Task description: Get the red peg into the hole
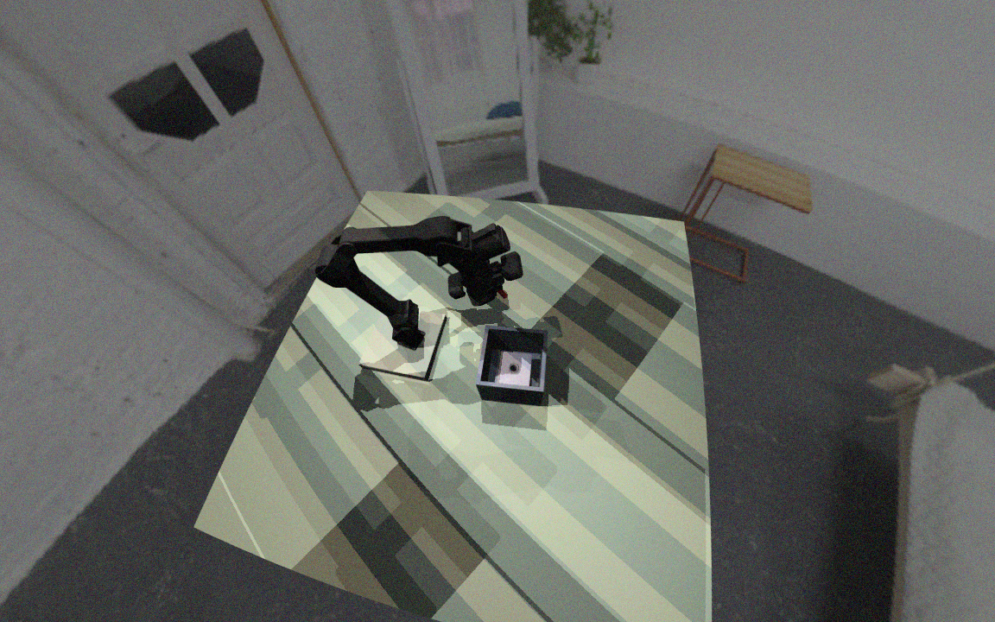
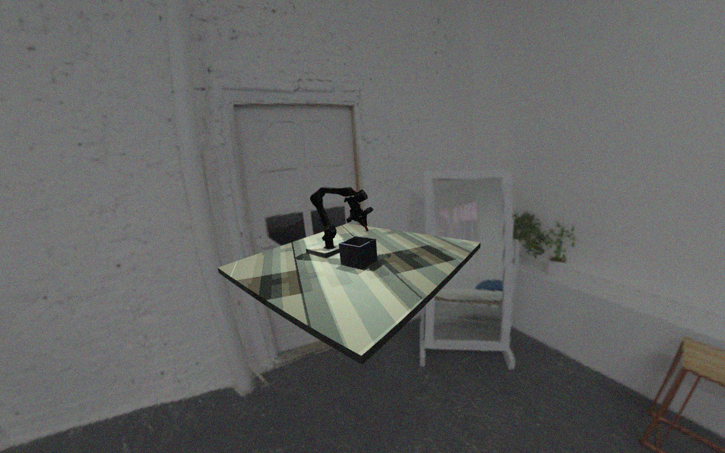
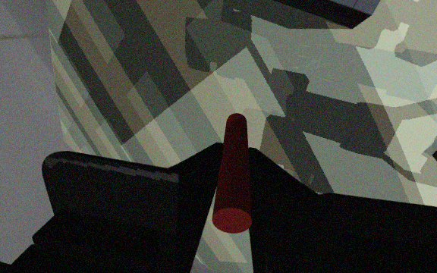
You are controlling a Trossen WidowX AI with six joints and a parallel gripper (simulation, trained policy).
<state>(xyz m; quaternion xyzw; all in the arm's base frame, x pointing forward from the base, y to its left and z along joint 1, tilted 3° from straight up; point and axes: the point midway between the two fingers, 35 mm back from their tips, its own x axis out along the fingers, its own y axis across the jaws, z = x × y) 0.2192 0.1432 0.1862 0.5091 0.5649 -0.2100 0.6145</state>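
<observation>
My gripper tip is 90 mm short of the pale plate, 140 mm to the left of it and 140 mm above it. From my gripper tip the other things lie so: red peg: 10 mm above.
</observation>
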